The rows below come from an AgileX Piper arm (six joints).
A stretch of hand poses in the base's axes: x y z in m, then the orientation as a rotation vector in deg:
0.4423, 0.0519, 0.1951, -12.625, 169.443, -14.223
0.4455, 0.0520, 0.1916, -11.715, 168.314, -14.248
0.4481, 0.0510, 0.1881, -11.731, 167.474, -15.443
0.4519, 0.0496, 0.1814, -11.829, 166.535, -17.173
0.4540, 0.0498, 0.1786, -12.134, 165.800, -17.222
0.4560, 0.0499, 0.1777, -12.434, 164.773, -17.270
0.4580, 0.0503, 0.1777, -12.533, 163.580, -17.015
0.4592, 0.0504, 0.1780, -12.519, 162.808, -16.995
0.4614, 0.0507, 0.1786, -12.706, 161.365, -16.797
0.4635, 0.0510, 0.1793, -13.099, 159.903, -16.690
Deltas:
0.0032, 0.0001, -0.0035, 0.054, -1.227, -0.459
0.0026, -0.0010, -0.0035, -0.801, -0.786, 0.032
0.0038, -0.0014, -0.0067, -1.177, -0.840, 0.058
0.0021, 0.0002, -0.0028, -0.060, -0.681, 0.303
0.0020, 0.0001, -0.0009, -0.061, -0.968, 0.344
0.0020, 0.0004, 0.0000, 0.162, -1.172, 0.264
0.0012, 0.0001, 0.0003, 0.013, -0.763, 0.105
0.0022, 0.0003, 0.0006, 0.114, -1.403, 0.357
0.0021, 0.0003, 0.0007, 0.027, -1.388, 0.492

